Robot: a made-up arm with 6 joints.
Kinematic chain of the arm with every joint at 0, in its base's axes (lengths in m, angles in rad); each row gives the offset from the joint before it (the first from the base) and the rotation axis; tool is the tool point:
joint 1: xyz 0 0 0.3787 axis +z
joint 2: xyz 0.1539 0 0 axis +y
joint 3: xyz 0 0 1.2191 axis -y
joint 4: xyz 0 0 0.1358 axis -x
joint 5: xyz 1.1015 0 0 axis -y
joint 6: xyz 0.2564 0 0 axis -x
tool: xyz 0 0 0
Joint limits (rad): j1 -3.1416..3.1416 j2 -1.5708..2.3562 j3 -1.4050..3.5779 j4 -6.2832..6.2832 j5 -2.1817..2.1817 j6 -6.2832..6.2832
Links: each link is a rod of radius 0.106 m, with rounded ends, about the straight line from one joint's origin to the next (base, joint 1, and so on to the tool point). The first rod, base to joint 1, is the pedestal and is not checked.
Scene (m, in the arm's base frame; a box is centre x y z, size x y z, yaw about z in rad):
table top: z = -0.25
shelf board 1: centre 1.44 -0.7 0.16 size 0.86 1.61 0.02 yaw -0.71
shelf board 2: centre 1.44 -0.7 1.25 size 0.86 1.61 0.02 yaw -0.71
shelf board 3: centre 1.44 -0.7 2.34 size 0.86 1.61 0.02 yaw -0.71
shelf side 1: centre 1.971 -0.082 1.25 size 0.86 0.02 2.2 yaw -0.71
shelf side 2: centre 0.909 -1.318 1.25 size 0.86 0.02 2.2 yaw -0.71
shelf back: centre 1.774 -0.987 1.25 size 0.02 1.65 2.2 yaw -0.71
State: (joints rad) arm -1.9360 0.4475 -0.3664 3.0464 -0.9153 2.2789
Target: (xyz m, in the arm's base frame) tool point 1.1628 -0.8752 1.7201
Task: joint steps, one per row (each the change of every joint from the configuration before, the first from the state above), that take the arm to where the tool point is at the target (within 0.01 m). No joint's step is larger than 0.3 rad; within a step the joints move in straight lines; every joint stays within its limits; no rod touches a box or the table.
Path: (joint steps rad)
1: 0.1659 -0.2680 0.0509 0.0105 -0.0564 -0.0503
2: 0.1659 -0.2680 0.0510 0.0104 -0.0563 -0.0503
3: 0.1658 -0.2680 0.0509 0.0105 -0.0564 -0.0503
4: 0.2710 -0.0421 -0.1153 0.0564 0.0118 0.0503
5: 0.2709 -0.0421 -0.1153 0.0565 0.0117 0.0503
6: 0.2709 -0.0421 -0.1153 0.0564 0.0117 0.0503
7: -0.0163 0.2480 0.1971 -0.0081 0.0317 0.0000
8: -0.0164 0.2480 0.1971 -0.0081 0.0316 0.0000

